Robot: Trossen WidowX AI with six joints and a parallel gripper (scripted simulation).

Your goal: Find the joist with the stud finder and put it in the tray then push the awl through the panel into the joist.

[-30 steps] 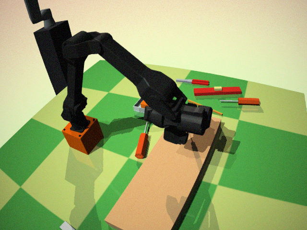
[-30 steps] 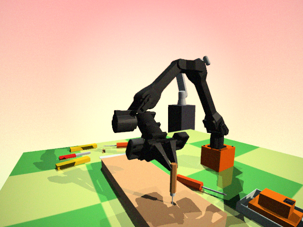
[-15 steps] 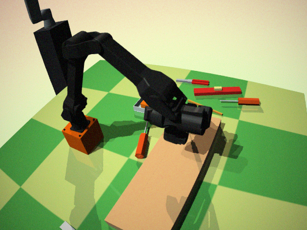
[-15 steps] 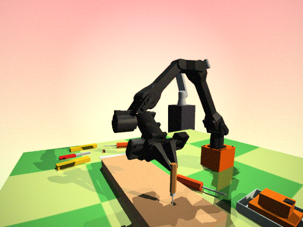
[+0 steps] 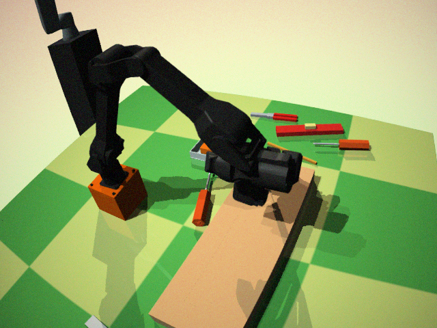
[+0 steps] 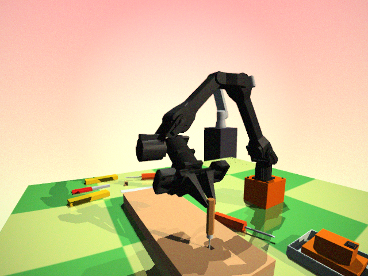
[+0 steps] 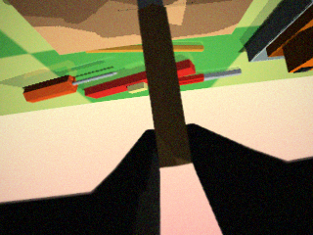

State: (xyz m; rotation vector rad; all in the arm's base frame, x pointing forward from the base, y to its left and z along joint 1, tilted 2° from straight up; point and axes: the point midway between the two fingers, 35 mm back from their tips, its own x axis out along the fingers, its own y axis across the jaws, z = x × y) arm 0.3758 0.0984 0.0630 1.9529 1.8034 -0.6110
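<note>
My gripper tip is now 6 cm above the awl. From my gripper tip the other things lie so: orange stud finder (21 cm behind, 20 cm to the left, 9 cm below); grey tray (21 cm behind, 18 cm to the left, 13 cm below); pencil (1 cm ahead, 20 cm to the left, 14 cm below).
</note>
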